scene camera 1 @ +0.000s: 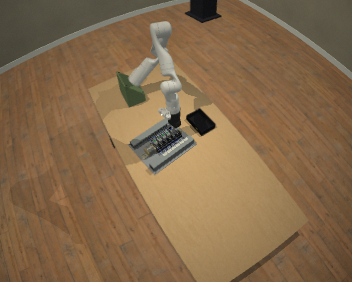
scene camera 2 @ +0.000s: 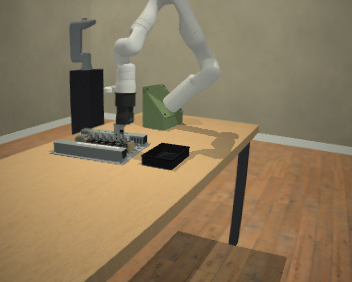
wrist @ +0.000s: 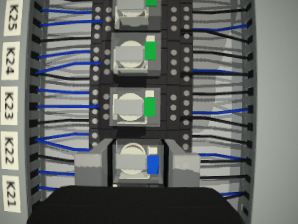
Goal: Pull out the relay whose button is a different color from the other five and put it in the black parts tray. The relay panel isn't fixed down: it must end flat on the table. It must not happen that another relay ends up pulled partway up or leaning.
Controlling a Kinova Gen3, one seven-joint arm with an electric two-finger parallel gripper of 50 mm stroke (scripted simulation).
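Scene:
On the relay panel, (scene camera 1: 158, 158) and (scene camera 2: 70, 141) are one and the same spot. I see the panel in scene camera 1 and in scene camera 2, and it is there in the wrist view (83, 110) too.

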